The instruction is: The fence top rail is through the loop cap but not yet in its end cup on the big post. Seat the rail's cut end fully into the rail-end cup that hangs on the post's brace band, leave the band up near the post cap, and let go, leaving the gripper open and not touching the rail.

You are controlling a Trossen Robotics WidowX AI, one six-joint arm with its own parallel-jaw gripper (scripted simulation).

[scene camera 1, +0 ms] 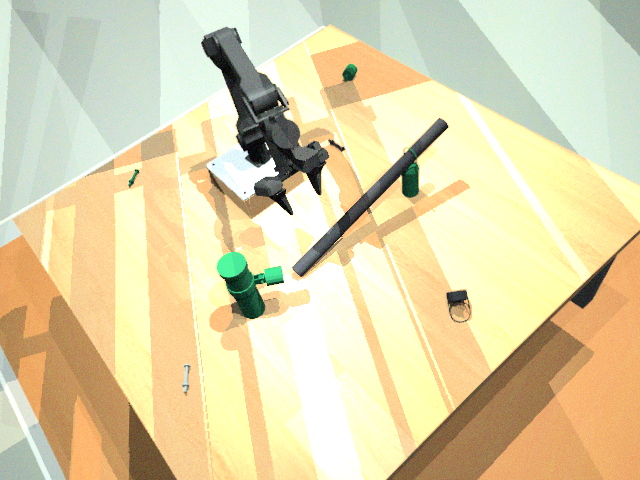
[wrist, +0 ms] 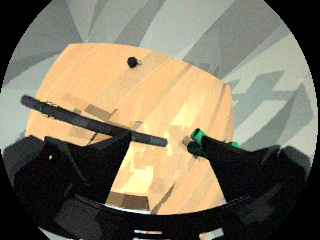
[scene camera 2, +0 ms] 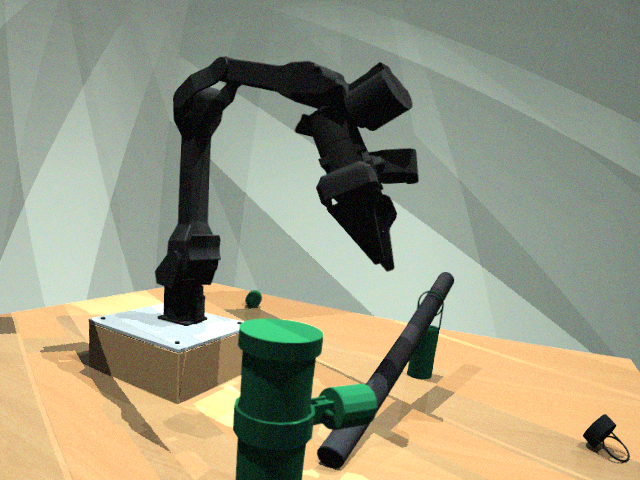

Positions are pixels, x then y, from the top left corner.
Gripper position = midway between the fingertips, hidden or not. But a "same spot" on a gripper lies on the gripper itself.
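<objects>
I find my gripper in scene camera 1 (306, 204), and a rail is visible in that same camera. My gripper is in the wrist view too, while the rail appears in the wrist view (85, 122). Scene camera 2 gives me both my gripper and the rail. On the rail, (scene camera 2: 383, 379) and (scene camera 1: 337, 228) are the same spot. On my gripper, too, (wrist: 89, 171) and (scene camera 2: 379, 221) are the same spot.
</objects>
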